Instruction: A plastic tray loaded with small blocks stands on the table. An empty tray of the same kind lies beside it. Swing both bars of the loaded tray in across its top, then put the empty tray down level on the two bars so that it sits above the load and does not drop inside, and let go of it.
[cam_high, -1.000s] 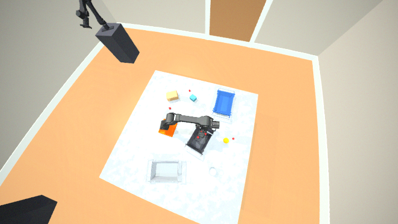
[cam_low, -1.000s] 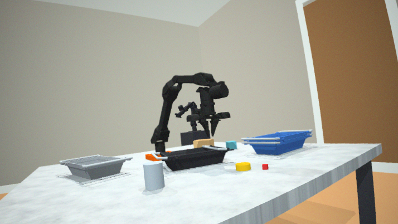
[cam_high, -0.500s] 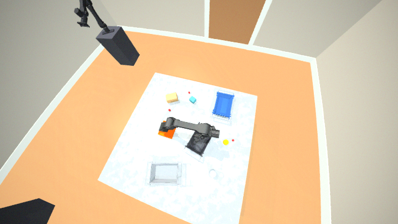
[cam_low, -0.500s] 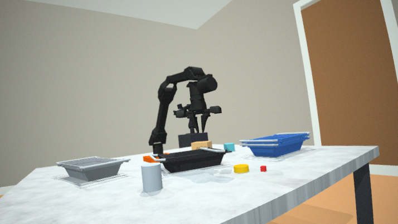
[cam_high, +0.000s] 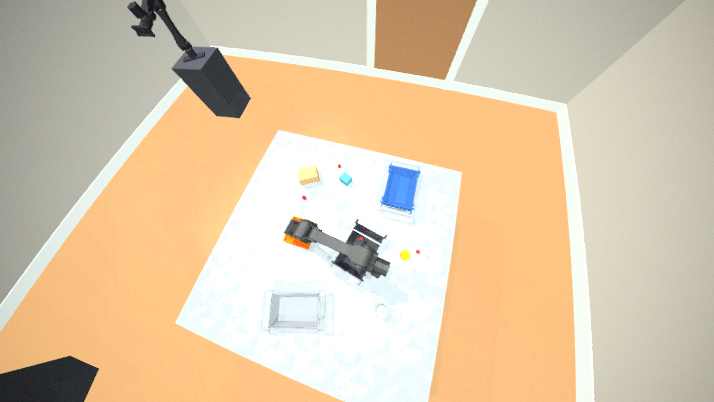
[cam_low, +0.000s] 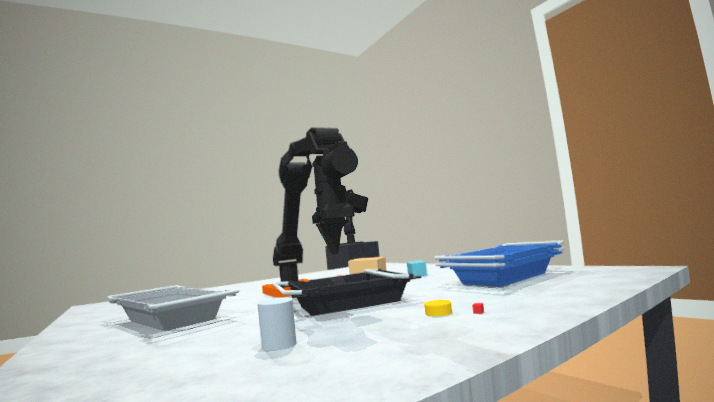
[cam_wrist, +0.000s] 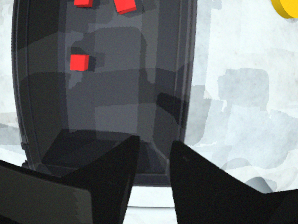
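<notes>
Right now my gripper tip is 290 mm past the grey tray, 290 mm to the left of it and 80 mm above it. Also, from my gripper tip: cyan cube 200 mm behind, 460 mm to the left, 100 mm below; grey cylinder 120 mm ahead, 210 mm to the right, 90 mm below; yellow disc 210 mm ahead, 80 mm to the left, 110 mm below.
</notes>
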